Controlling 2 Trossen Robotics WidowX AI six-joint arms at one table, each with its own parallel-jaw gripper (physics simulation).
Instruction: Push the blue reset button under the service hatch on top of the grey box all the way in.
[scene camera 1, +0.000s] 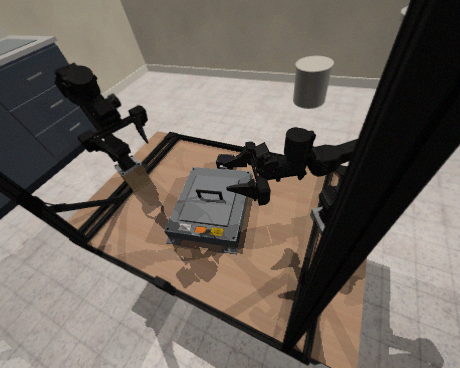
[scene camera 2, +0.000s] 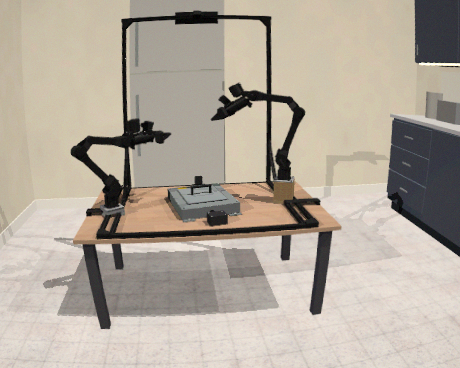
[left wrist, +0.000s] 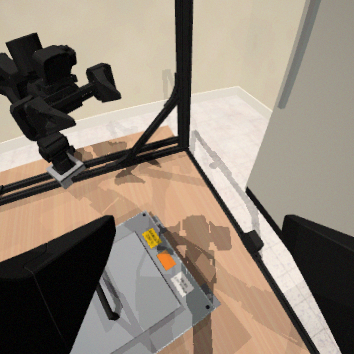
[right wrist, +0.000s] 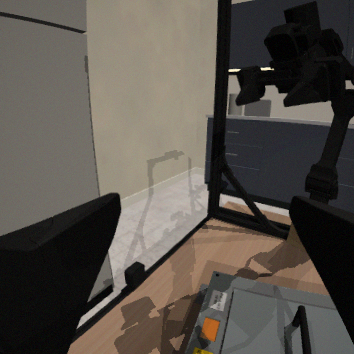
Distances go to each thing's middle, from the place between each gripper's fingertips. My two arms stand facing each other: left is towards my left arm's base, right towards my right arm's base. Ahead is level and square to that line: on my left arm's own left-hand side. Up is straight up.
The service hatch (scene camera 1: 209, 201) is 290 mm below my right hand, 160 mm to the left of it and 120 mm ahead of it.
Right now my left hand is 140 mm short of the service hatch, 100 mm to the left of it and 350 mm above it.
